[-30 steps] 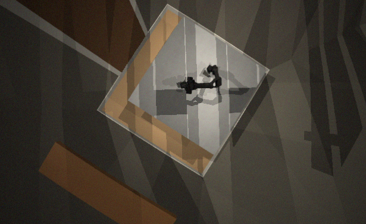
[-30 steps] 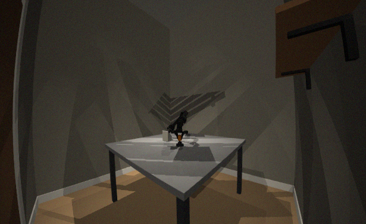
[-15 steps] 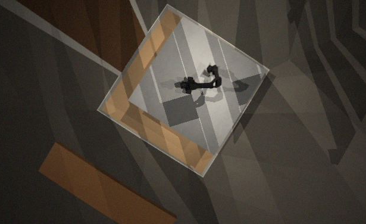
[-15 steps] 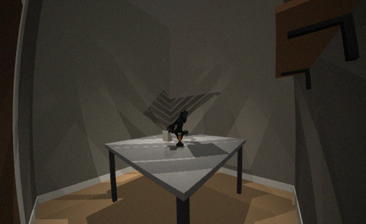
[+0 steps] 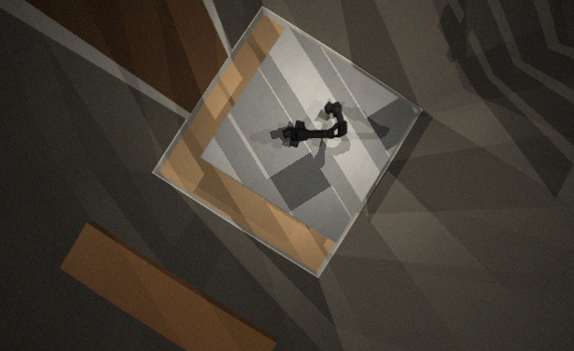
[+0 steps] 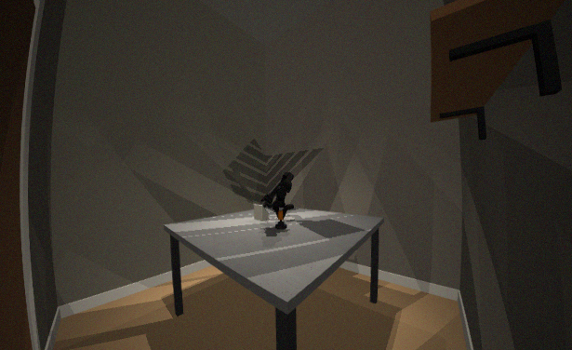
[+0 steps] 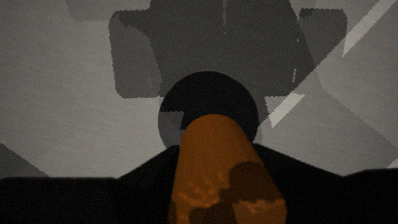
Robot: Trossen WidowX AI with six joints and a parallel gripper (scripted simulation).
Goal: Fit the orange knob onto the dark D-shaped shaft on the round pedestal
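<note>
My gripper tip is 20 mm below the orange knob. The rest, counted from my gripper tip: dark round pedestal: 40 mm below.
</note>
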